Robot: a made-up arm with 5 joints.
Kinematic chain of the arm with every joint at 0, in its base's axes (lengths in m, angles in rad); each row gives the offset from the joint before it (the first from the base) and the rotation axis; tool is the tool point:
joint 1: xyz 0 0 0.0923 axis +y
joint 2: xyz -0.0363 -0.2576 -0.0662 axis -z
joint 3: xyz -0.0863 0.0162 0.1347 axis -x
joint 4: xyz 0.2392 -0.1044 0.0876 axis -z
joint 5: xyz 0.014 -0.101 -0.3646 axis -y
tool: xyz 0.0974 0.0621 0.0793
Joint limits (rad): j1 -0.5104..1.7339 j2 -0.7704..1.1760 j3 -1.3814..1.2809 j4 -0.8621..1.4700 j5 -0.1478..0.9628
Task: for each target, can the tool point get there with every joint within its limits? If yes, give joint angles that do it. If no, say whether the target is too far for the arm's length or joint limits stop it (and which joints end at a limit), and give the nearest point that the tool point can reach.
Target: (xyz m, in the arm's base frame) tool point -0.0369 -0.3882 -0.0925
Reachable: yes | joints 1.1014 0.3650 -0.2747 -0.3807 0.5510
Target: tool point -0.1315 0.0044 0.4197
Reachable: no: joint limits stop it (at a limit: joint 1, joint 2, joint 3, joint 4, joint 5) | nearest point -0.1828 -0.0389 0.1957 | short by 0.234 m
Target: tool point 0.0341 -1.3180 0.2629
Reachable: no: too far | nearest point 0.0219 -0.6232 0.2020 | short by 0.698 m
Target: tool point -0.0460 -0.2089 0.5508
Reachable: no: joint limits stop it (at a limit: joint 1, joint 2, joint 3) | nearest point 0.1031 -0.3011 0.4004 | short by 0.231 m
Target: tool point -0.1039 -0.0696 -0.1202
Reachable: yes | joints 1.4661 -0.2092 -1.0642 -0.2701 -0.0009
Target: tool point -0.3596 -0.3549 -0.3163
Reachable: no: joint limits stop it (at a limit: joint 1, joint 3, joint 5) | nearest point -0.1930 -0.3187 -0.1560 | short by 0.234 m
